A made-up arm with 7 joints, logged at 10 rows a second.
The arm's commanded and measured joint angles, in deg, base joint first. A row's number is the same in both.
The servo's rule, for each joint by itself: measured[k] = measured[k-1] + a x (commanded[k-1-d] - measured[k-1]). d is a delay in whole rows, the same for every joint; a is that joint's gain. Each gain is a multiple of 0.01, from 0.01 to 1. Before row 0 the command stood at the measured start. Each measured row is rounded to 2 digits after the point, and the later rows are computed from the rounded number. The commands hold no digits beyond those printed.
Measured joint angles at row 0:
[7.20, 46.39, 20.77, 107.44, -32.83, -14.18, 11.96]
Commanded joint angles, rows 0 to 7:
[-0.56, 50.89, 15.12, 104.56, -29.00, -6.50, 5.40]
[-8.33, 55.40, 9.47, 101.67, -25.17, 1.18, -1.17]
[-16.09, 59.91, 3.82, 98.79, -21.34, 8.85, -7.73]
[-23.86, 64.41, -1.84, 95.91, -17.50, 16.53, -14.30]
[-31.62, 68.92, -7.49, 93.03, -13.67, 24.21, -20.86]
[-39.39, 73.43, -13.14, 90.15, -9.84, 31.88, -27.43]
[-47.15, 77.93, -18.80, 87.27, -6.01, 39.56, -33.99]
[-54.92, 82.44, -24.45, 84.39, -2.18, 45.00, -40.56]
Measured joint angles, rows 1 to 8:
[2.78, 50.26, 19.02, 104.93, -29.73, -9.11, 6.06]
[-3.55, 54.68, 16.06, 102.09, -26.04, -2.32, -0.45]
[-10.70, 59.18, 12.27, 99.22, -22.23, 5.05, -7.00]
[-18.20, 63.68, 7.90, 96.34, -18.40, 12.63, -13.57]
[-25.85, 68.19, 3.13, 93.46, -14.57, 20.27, -20.13]
[-33.57, 72.70, -1.91, 90.58, -10.74, 27.93, -26.70]
[-41.31, 77.20, -7.15, 87.70, -6.91, 35.61, -33.26]
[-49.07, 81.71, -12.51, 84.82, -3.08, 41.81, -39.83]
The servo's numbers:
d 0
a 0.57 0.86 0.31 0.87 0.81 0.66 0.90

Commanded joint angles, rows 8 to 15:
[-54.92, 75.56, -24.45, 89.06, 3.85, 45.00, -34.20]
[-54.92, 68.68, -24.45, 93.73, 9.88, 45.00, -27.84]
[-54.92, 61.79, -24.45, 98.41, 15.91, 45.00, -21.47]
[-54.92, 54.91, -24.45, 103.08, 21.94, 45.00, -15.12]
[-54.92, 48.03, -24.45, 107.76, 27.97, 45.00, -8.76]
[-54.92, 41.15, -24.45, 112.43, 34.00, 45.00, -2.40]
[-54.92, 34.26, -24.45, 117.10, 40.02, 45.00, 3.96]
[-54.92, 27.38, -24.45, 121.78, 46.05, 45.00, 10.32]
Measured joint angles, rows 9 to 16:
[-52.40, 76.42, -16.21, 88.51, 2.53, 43.92, -34.76]
[-53.84, 69.76, -18.76, 93.05, 8.48, 44.63, -28.53]
[-54.46, 62.91, -20.52, 97.71, 14.50, 44.87, -22.18]
[-54.72, 56.03, -21.74, 102.38, 20.53, 44.96, -15.83]
[-54.83, 49.15, -22.58, 107.06, 26.56, 44.99, -9.47]
[-54.88, 42.27, -23.16, 111.73, 32.59, 45.00, -3.11]
[-54.90, 35.38, -23.56, 116.40, 38.61, 45.00, 3.25]
[-54.91, 28.50, -23.84, 121.08, 44.64, 45.00, 9.61]

